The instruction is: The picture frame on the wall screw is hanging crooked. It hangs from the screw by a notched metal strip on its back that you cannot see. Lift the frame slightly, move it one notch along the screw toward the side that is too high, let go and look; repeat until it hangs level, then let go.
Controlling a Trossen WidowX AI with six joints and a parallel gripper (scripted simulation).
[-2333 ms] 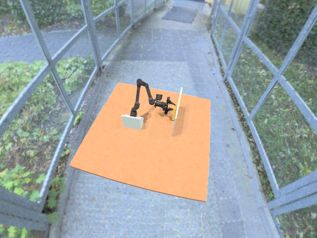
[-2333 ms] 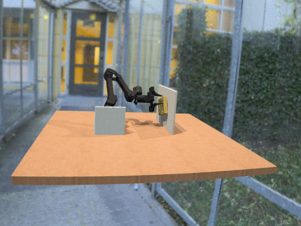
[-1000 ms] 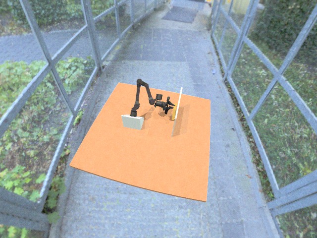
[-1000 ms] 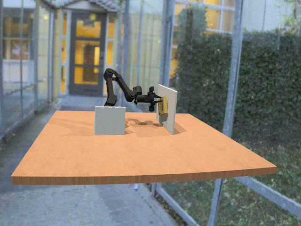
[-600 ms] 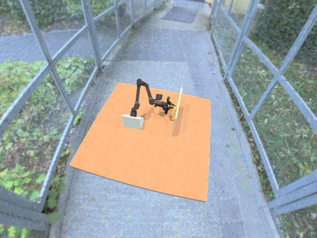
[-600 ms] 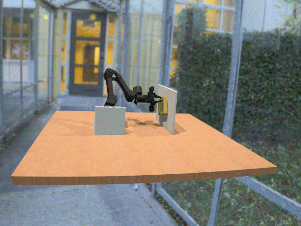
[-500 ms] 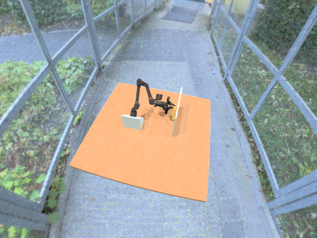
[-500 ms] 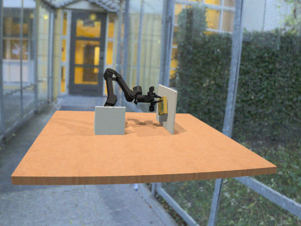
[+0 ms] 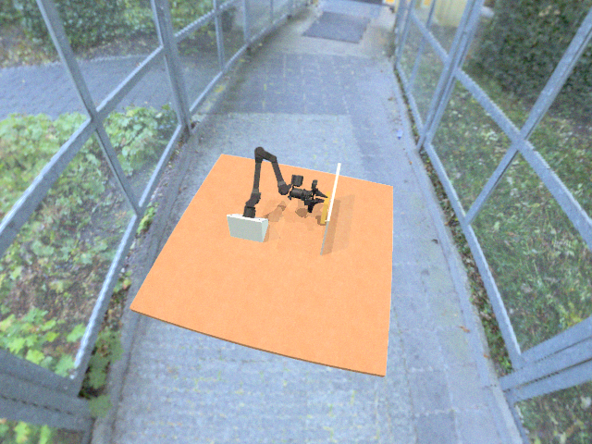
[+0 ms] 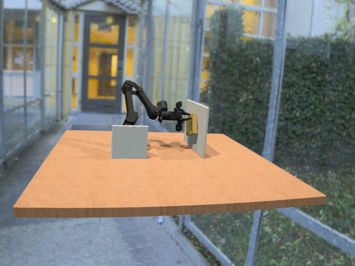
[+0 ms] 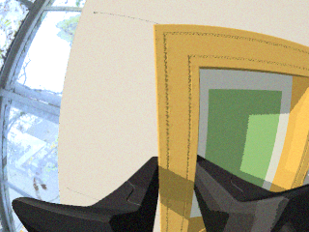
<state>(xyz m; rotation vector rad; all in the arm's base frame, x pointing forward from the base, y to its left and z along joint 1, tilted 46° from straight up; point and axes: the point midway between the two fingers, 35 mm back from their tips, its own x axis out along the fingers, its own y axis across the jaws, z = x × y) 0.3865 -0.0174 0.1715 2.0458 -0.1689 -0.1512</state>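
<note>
The picture frame is 5 cm below my gripper tip and 1 cm to the right of it.
</note>
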